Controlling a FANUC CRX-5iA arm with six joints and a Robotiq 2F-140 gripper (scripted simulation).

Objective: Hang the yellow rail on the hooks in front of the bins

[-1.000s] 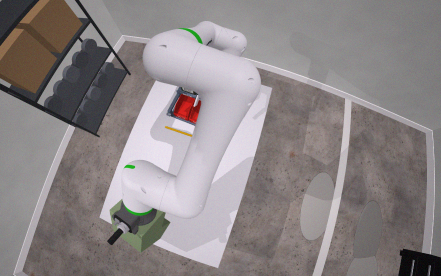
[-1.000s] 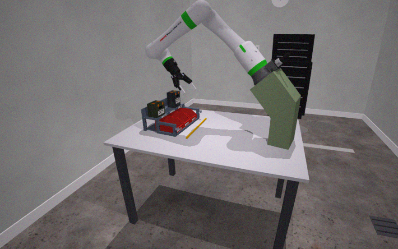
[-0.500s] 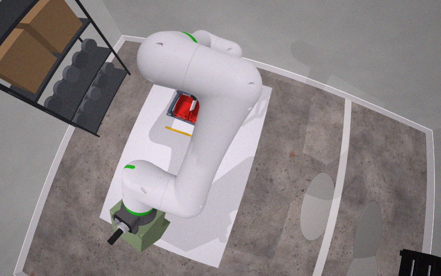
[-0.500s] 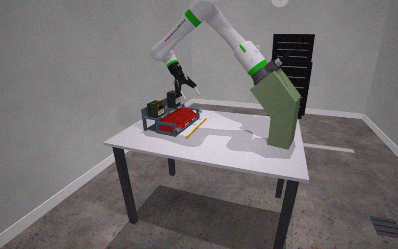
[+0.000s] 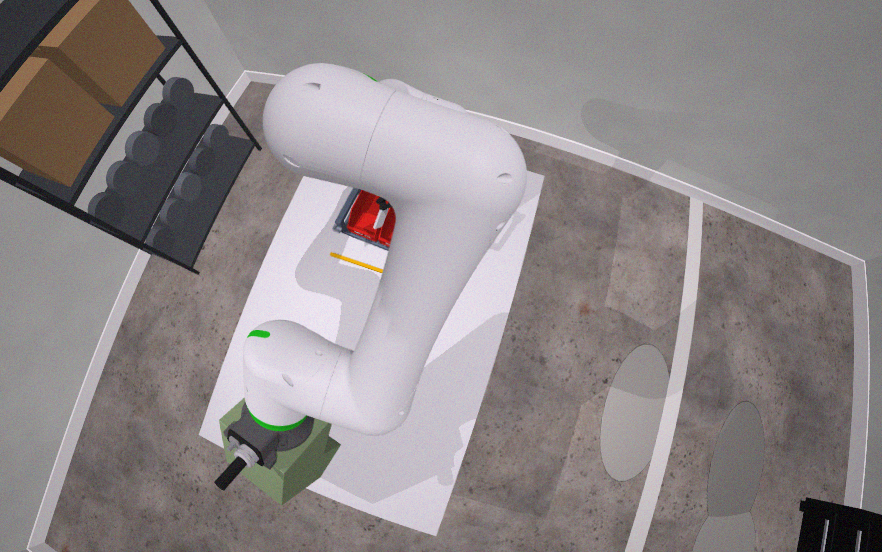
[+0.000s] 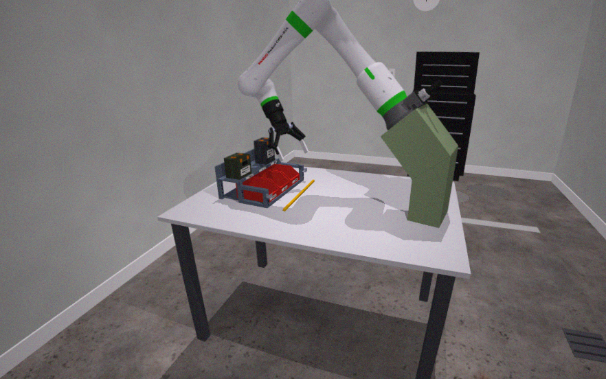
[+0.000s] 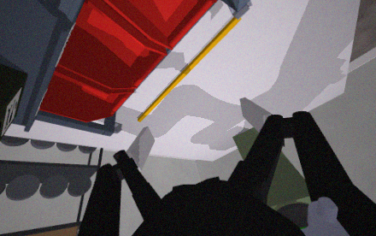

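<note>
Right now the yellow rail is 18 cm below my hand, 5 cm behind it and 4 cm to the left of it.
</note>
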